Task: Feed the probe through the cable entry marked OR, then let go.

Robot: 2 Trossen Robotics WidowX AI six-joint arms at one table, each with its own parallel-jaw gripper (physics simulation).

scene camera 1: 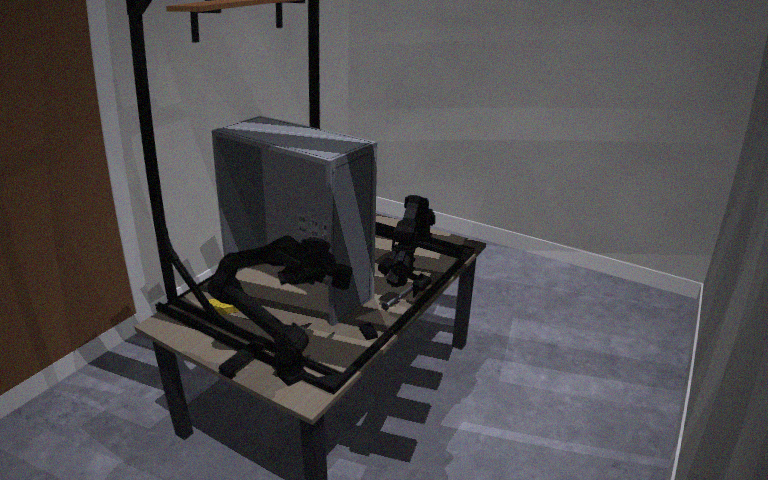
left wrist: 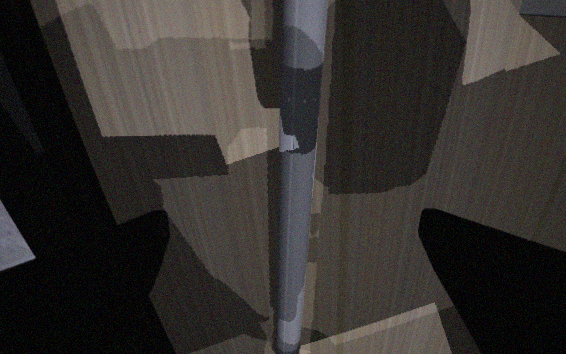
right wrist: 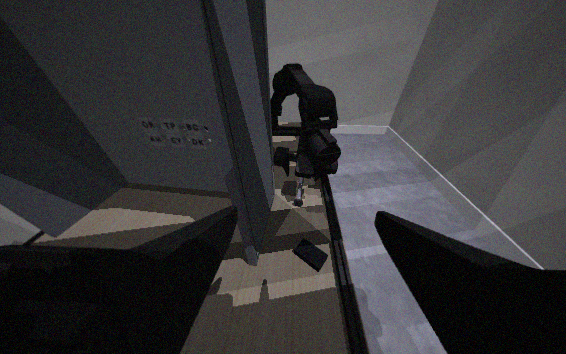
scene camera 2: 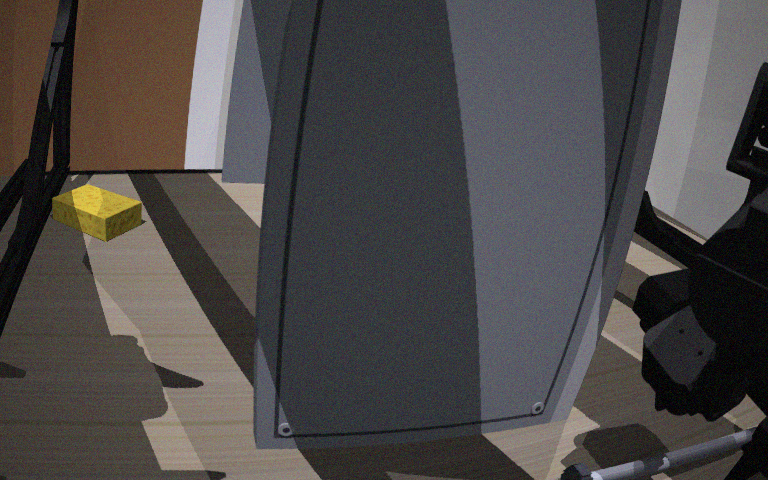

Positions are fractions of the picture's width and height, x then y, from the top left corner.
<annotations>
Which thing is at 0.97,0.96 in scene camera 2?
The left gripper.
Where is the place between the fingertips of the left gripper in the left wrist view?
At 0.52,0.63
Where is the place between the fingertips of the right gripper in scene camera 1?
0.44,0.56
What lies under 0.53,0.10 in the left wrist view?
A probe.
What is the left gripper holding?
Nothing.
</annotations>
